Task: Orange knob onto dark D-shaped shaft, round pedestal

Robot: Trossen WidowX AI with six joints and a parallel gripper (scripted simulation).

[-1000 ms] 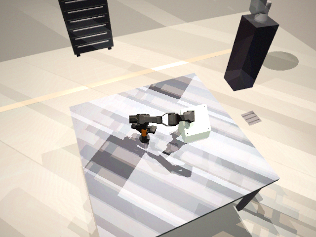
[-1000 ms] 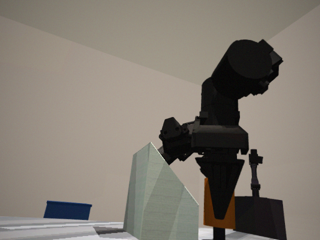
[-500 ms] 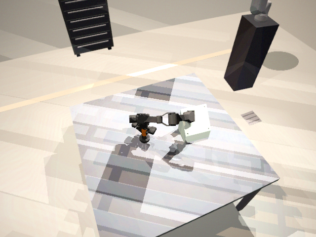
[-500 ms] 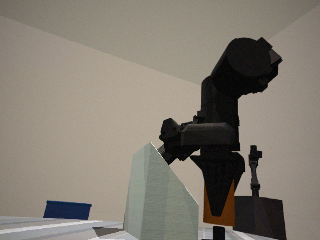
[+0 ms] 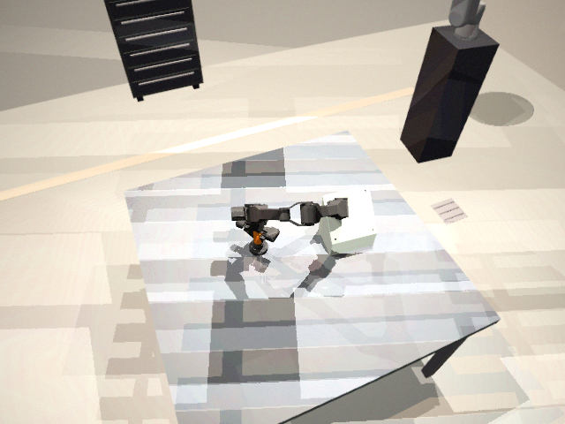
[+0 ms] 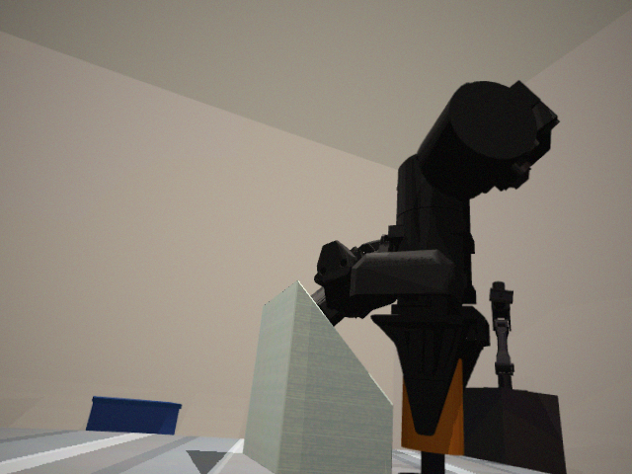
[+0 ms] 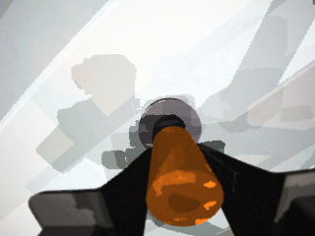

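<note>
My gripper tip is 4 cm above the dark pedestal. From my gripper tip the other things lie so: orange knob 2 cm above.
</note>
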